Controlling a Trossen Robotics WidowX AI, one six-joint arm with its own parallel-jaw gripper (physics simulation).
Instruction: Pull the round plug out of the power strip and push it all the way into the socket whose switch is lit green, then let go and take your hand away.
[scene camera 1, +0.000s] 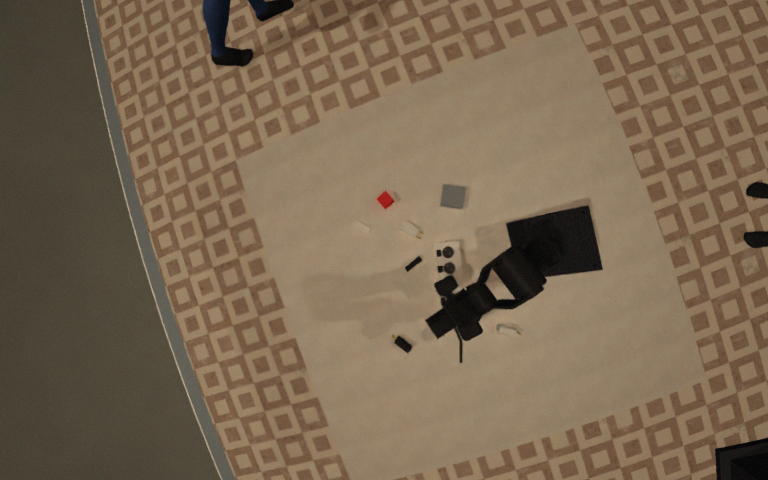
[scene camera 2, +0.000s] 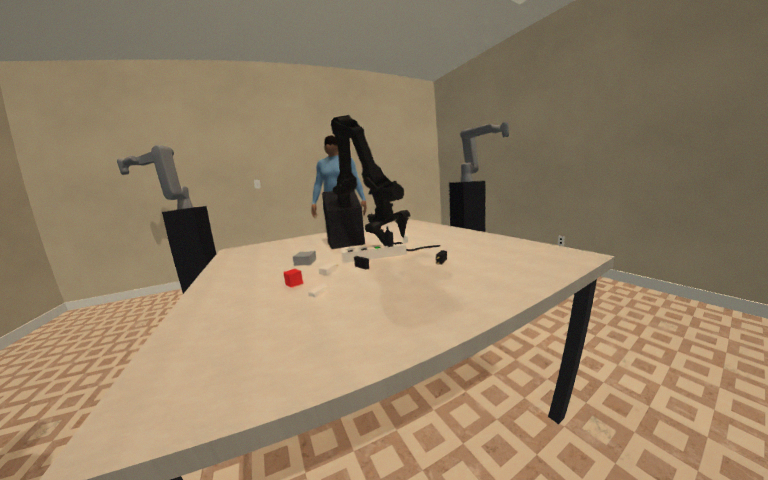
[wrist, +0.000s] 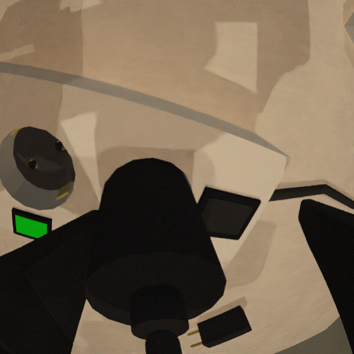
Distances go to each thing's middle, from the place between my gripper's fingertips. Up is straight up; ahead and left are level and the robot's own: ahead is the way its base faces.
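Black round plug (wrist: 152, 265) now 2 cm to the right of my hand, 1 cm above it.
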